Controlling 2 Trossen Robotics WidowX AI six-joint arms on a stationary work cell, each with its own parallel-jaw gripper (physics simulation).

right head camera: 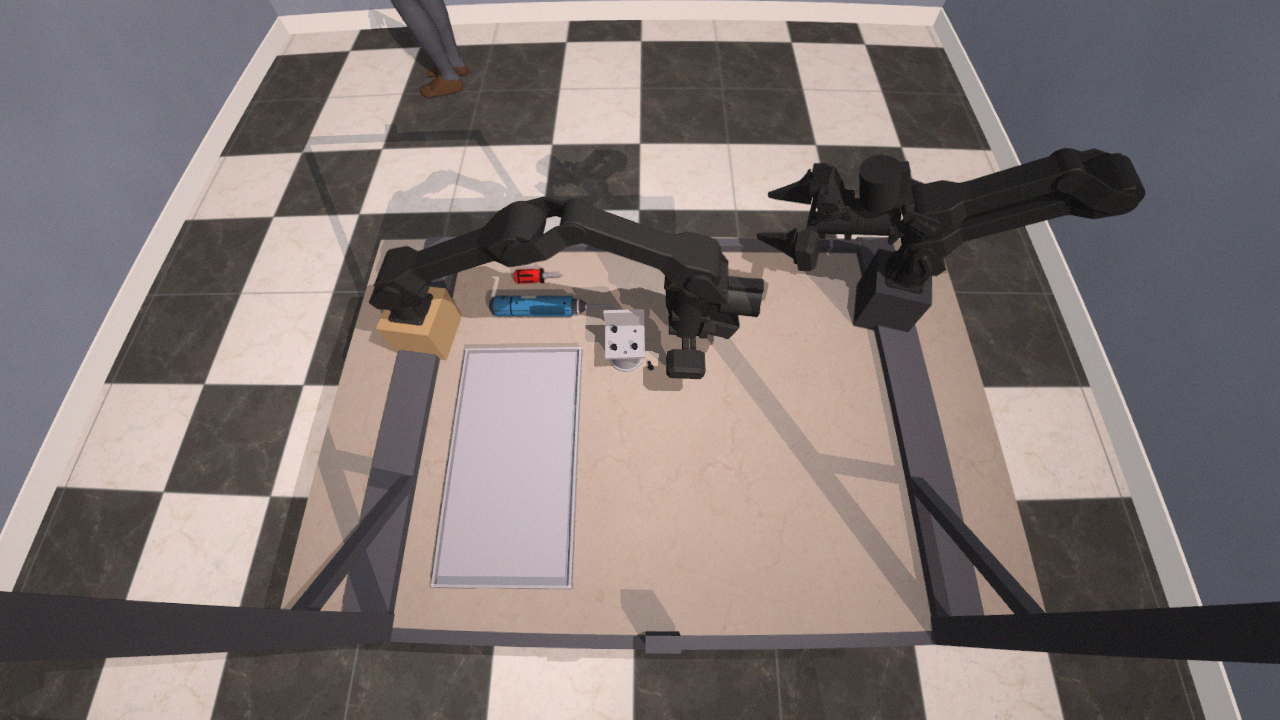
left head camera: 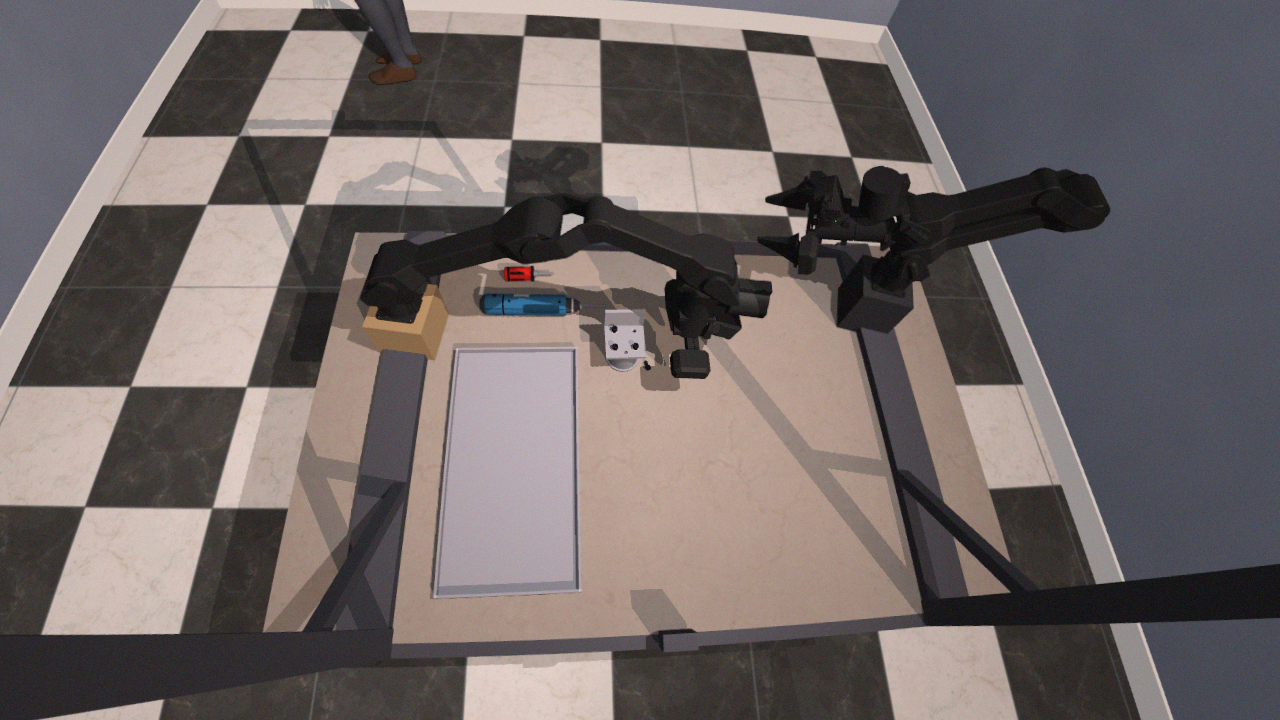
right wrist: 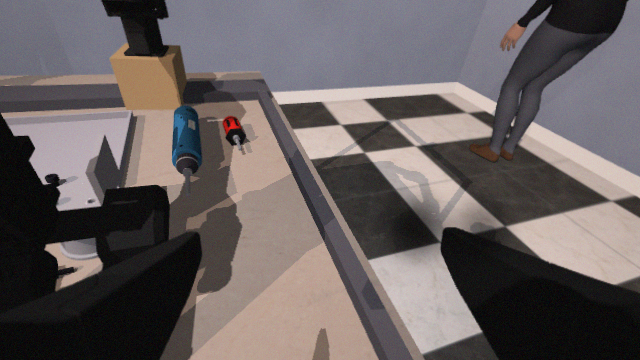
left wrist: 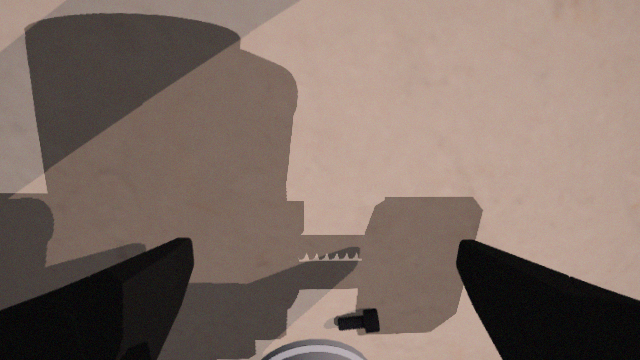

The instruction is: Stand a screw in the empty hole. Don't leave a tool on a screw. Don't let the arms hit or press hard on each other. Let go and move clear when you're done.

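Frame: origin at the left arm's base, x ahead, y left, z up, level; millimetres.
Seen in the pictures: left gripper, between the fingertips: (right head camera: 678,351) (left head camera: 675,351) (left wrist: 328,252); right gripper, between the fingertips: (right head camera: 762,215) (left head camera: 761,219) (right wrist: 323,240); left arm's base, origin of its link: (right head camera: 411,308) (left head camera: 400,305) (right wrist: 147,51); right arm's base, origin of its link: (right head camera: 904,275) (left head camera: 888,280).
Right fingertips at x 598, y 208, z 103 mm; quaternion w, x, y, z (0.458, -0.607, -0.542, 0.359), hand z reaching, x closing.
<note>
Pixels of each thing's top centre, then the offset from my right fingertips to it.
- black screw, centre of its top: (left wrist: 360,332) (right wrist: 59,268) (right head camera: 650,363) (left head camera: 647,363) 162 mm back, 214 mm right, 189 mm down
- round base, centre of its top: (right wrist: 74,194) 209 mm back, 201 mm right, 136 mm down
- blue power driver, centre of its top: (right wrist: 184,135) (left head camera: 543,299) (right head camera: 549,300) 369 mm back, 124 mm right, 158 mm down
- red screwdriver, centre of its top: (right wrist: 234,127) (left head camera: 528,269) (right head camera: 537,271) 413 mm back, 52 mm right, 170 mm down
- pale tray, centre of its top: (left head camera: 512,459) (right head camera: 512,456) 369 mm back, 425 mm right, 183 mm down
A black screw (left head camera: 647,365) (right head camera: 650,365) (left wrist: 357,321) (right wrist: 66,271) lies on its side on the table beside the round base (left wrist: 315,351) (right wrist: 80,249) of a pale bracket (left head camera: 624,337) (right head camera: 624,339). Three black screws stand in the bracket. Its empty hole (left head camera: 636,329) (right head camera: 635,331) (right wrist: 90,201) is at the upper right of the plate in the head views. My left gripper (left wrist: 328,252) is open, pointing down above the table, just right of the loose screw in the head views. My right gripper (left head camera: 763,220) (right head camera: 764,215) (right wrist: 323,240) is open and empty, raised near the far table edge.
A blue power driver (left head camera: 526,305) (right head camera: 535,306) (right wrist: 186,135) and a red screwdriver (left head camera: 519,274) (right head camera: 529,275) (right wrist: 232,128) lie left of the bracket. A pale tray (left head camera: 578,465) (right head camera: 575,465) lies below them in the head views. The left arm reaches across behind the bracket.
</note>
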